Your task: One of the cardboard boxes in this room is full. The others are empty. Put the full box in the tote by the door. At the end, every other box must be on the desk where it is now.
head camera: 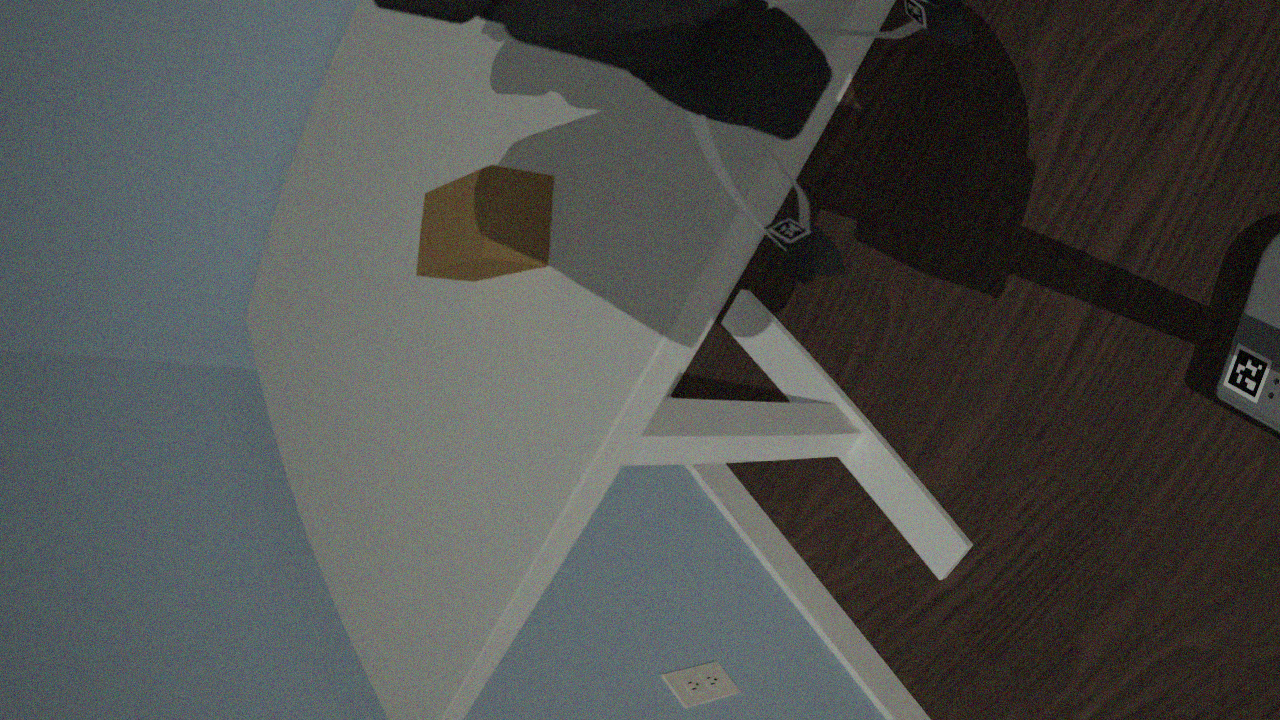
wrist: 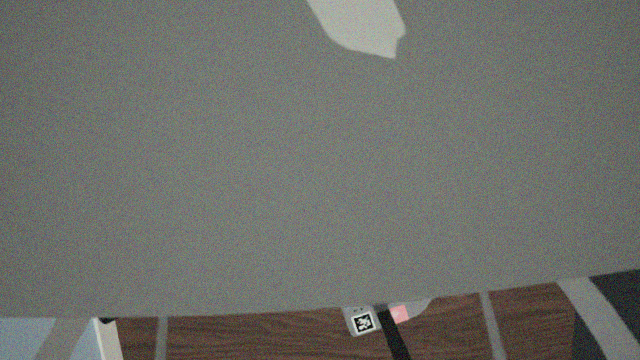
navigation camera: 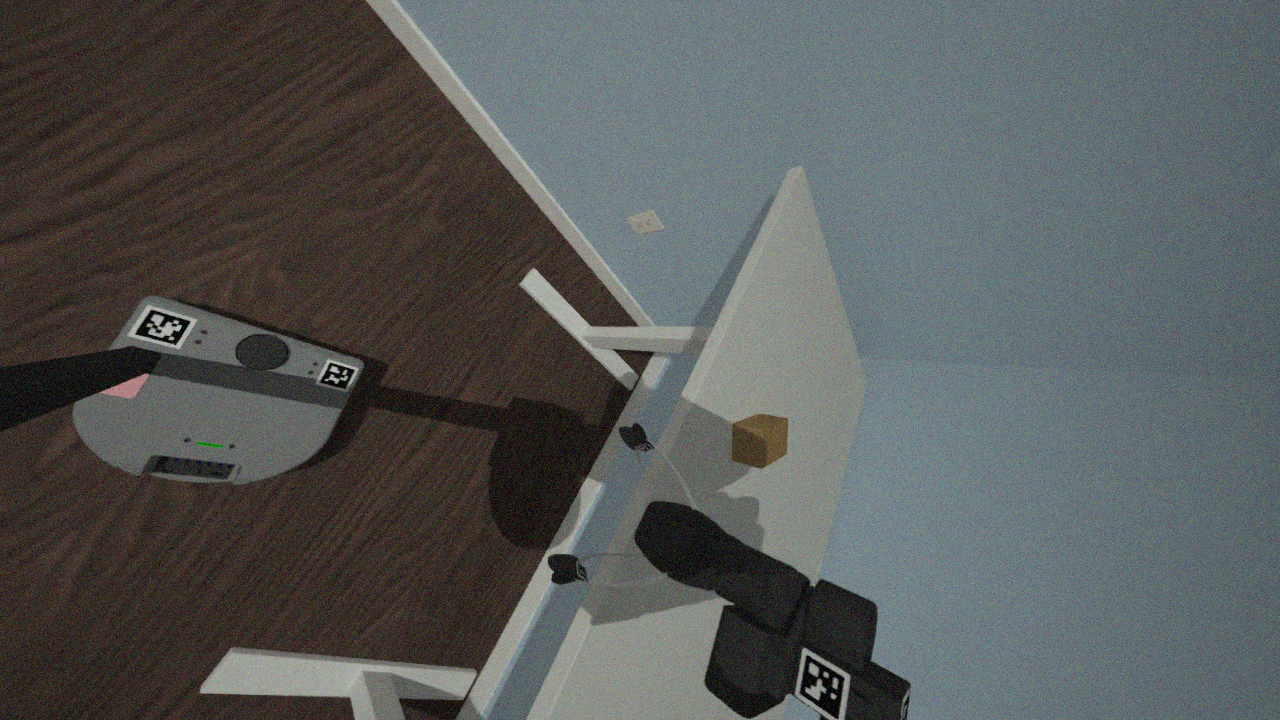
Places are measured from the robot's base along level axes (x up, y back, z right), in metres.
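Where they show: gripper, fingertip midpoint: (head camera: 895, 138) (navigation camera: 592, 492); robot's base at its link origin: (navigation camera: 261, 350).
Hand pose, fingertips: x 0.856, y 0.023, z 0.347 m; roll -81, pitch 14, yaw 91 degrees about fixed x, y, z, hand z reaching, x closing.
Note:
Each offset is from my fingertips to the centre of the thing. "spot": to the spot under its first point. Level surfaces: height alone.
A brown cardboard box {dx +0.119, dy -0.147, dz +0.206 m} (head camera: 447, 234) (navigation camera: 760, 440) sits on the white desk {dx +0.094 m} (head camera: 402, 402) (navigation camera: 787, 304) (wrist: 250, 200), partly in shadow in the head view. It looks closed; whether it is full cannot be told. My gripper (head camera: 851, 121) (navigation camera: 601, 503) is open, its two fingertips wide apart at the desk's front edge, with nothing between them. It is to one side of the box and not touching it. In the wrist view the finger strips run up to the desk's edge, which hides the tips. The tote and the door do not show.
My base (head camera: 1262, 308) (navigation camera: 223, 402) stands on the dark wooden floor {dx -0.856 m} (head camera: 1118, 537) (navigation camera: 268, 179) in front of the desk. White desk legs {spot: dx -0.831, dy -0.482, dz +0.318 m} (head camera: 904, 501) (navigation camera: 556, 304) reach out over the floor. A blue wall (head camera: 134, 179) (navigation camera: 1029, 179) with an outlet {dx -0.456, dy -0.751, dz +0.289 m} (head camera: 699, 684) (navigation camera: 646, 221) stands behind.

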